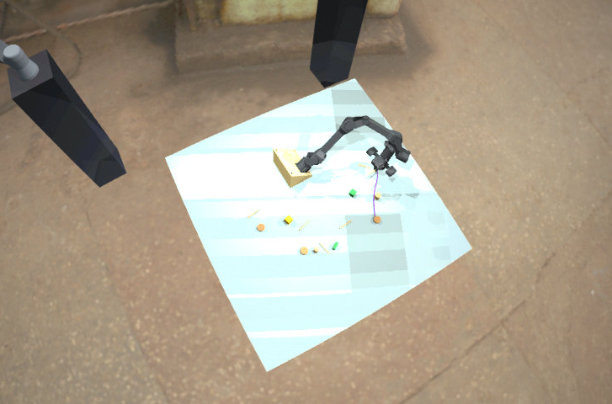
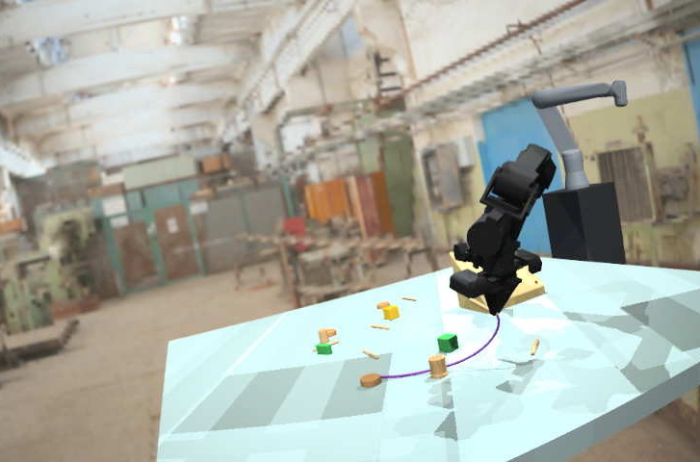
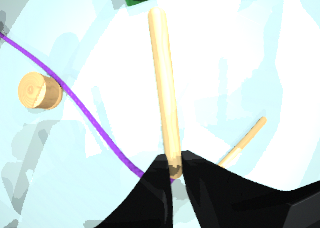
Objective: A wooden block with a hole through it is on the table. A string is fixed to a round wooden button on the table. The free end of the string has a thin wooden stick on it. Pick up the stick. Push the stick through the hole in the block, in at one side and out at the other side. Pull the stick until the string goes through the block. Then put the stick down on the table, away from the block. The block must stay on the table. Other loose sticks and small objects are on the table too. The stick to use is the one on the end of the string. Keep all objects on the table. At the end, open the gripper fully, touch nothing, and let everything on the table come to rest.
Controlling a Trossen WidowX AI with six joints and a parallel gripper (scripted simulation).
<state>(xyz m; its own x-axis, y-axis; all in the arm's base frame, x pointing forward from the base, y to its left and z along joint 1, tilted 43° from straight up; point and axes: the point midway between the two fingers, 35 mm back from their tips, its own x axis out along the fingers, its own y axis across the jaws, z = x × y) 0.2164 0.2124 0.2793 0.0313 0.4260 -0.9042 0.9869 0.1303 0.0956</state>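
Right now the green cube is 15 cm to the right of my gripper tip, 8 cm below it and 3 cm ahead of it. Round my gripper tip: thin wooden stick (1 cm to the right, 1 cm above); then round wooden button (23 cm ahead, 11 cm to the right, 9 cm below); then yellow cube (53 cm to the right, 8 cm below, 1 cm behind).
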